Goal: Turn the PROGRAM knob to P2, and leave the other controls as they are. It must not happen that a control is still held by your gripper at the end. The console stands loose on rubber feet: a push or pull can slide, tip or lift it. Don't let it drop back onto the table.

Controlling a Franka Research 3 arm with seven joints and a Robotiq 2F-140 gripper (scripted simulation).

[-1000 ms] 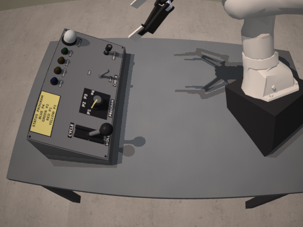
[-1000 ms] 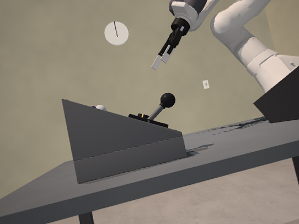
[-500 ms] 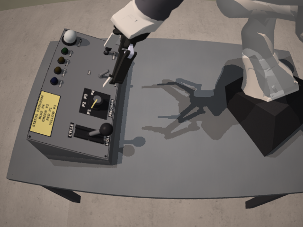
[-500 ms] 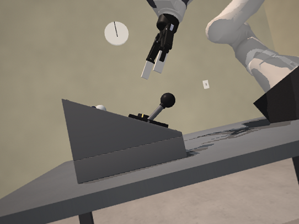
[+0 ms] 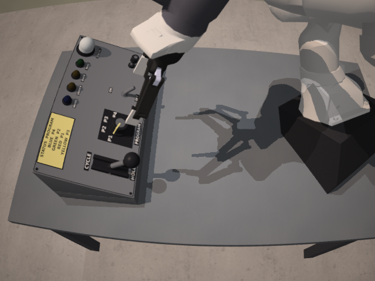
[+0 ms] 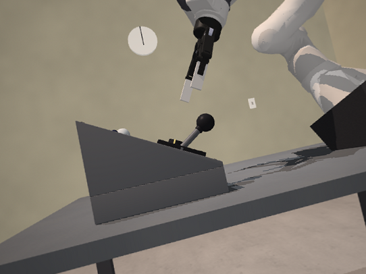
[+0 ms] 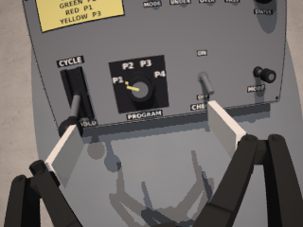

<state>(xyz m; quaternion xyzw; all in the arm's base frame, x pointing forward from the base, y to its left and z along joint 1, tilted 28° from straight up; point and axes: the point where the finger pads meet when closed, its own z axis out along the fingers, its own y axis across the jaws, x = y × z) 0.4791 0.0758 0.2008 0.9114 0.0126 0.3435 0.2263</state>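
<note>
Now: the grey sloped console 9 cm ahead of my hand, 7 cm to the right of it and 15 cm below it. The rest, counted from my hand: small black mode knob (3 cm ahead, 24 cm to the right, 13 cm below); then check toggle (4 cm ahead, 13 cm to the right, 14 cm below); then black ball lever (6 cm ahead, 11 cm to the left, 12 cm below).
</note>
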